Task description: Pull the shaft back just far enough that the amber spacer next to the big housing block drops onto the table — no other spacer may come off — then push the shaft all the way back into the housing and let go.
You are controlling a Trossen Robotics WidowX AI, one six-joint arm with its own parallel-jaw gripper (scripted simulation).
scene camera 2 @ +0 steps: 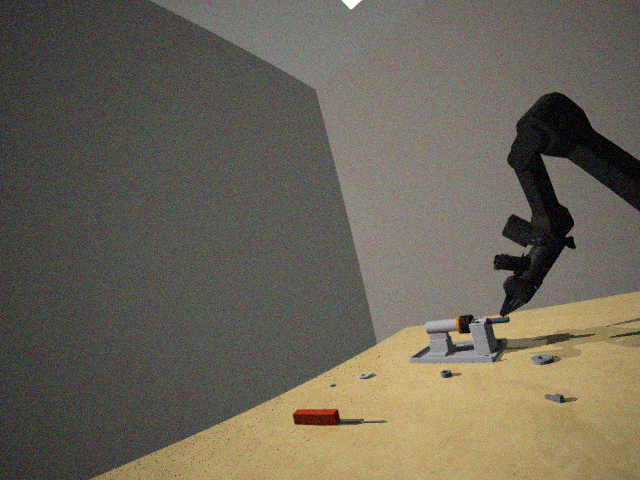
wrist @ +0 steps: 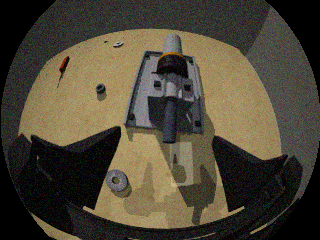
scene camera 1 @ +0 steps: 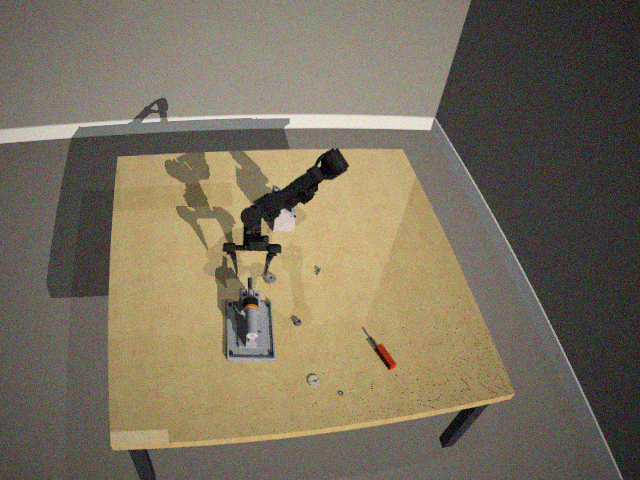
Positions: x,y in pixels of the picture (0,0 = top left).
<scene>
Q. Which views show the gripper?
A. Scene camera 2, the wrist view and scene camera 1: all of them.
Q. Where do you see a red-handled screwdriver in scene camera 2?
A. At 323,417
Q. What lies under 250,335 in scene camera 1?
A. A housing block.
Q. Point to a housing block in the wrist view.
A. At 145,109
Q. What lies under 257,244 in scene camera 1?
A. The gripper.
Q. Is the gripper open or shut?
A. Open.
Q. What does the gripper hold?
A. Nothing.
</scene>
